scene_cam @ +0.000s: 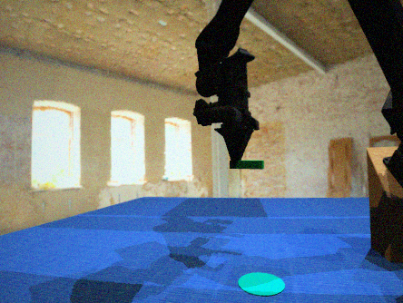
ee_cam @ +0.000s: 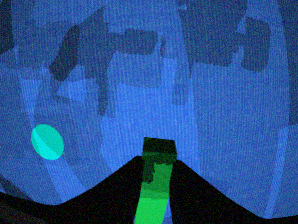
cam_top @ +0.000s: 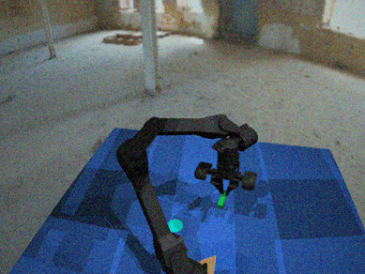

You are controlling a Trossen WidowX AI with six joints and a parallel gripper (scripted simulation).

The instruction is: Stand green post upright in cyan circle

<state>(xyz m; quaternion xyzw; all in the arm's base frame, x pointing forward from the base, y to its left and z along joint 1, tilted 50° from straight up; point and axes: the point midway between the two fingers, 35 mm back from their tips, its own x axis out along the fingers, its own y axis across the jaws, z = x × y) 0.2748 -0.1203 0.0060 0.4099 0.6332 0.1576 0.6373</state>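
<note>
Now: the cyan circle 30 mm behind my gripper tip, 170 mm to the left of it and 160 mm below it. Round my gripper tip: green post 20 mm behind, 10 mm to the left.
</note>
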